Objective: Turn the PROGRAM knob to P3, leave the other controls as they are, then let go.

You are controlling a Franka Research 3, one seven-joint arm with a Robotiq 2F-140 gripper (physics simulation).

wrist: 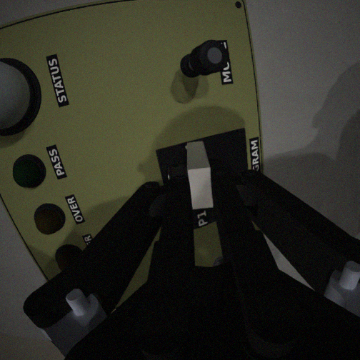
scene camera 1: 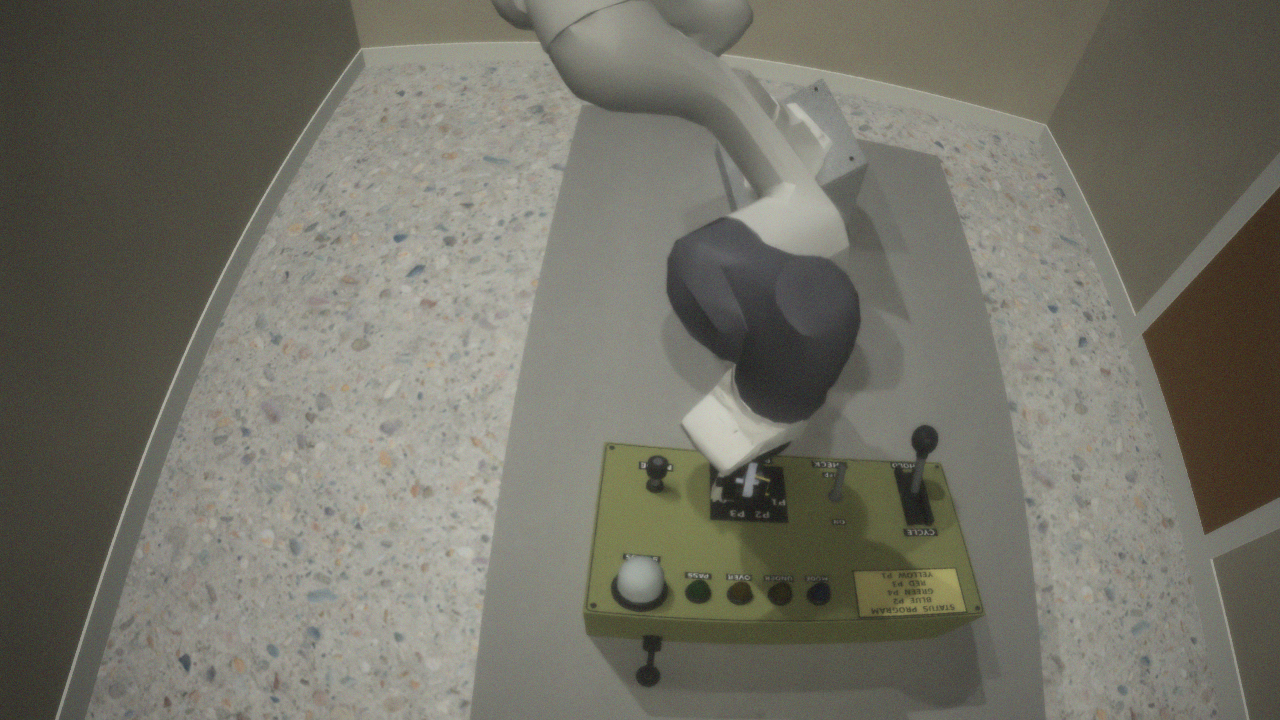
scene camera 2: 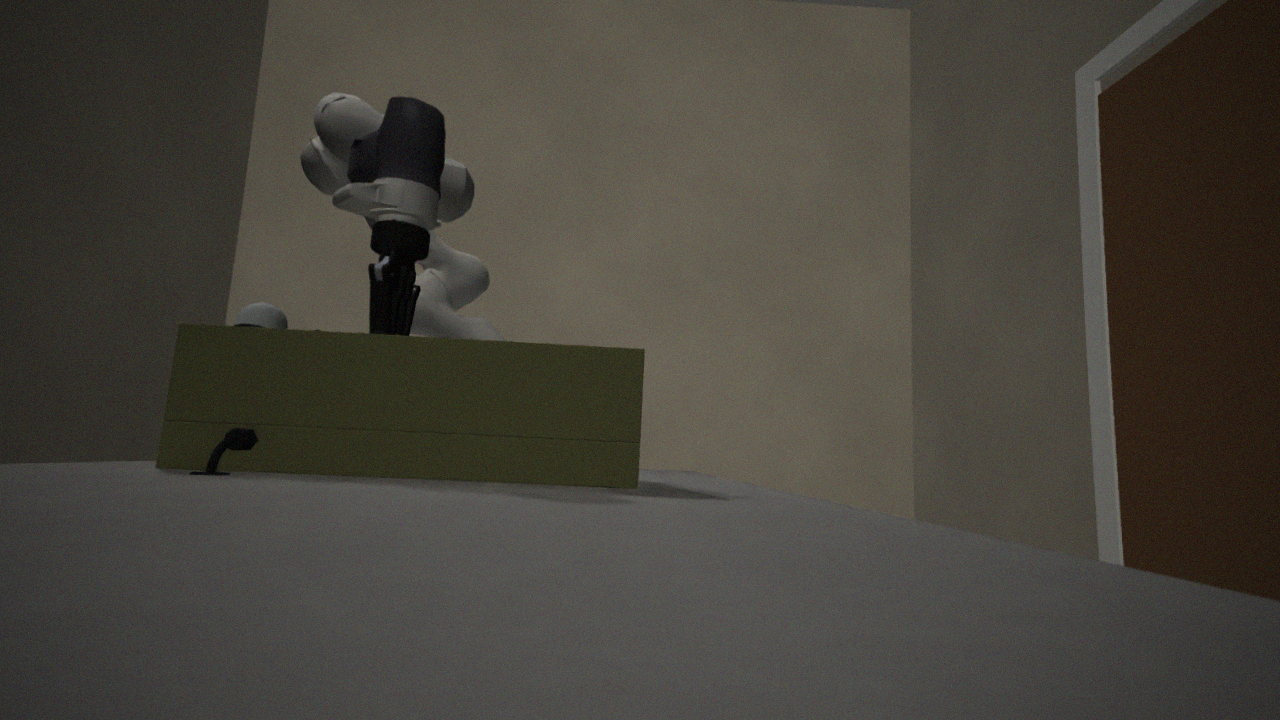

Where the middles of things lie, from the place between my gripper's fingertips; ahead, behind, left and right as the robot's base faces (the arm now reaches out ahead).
Now: the mode knob (wrist: 211,56) 80 mm to the right of my hand and 30 mm behind it. Also, from my hand: cycle lever (scene camera 1: 924,440) (280 mm to the left, 30 mm above); olive control box (scene camera 2: 253,397) (90 mm ahead, 80 mm to the left).
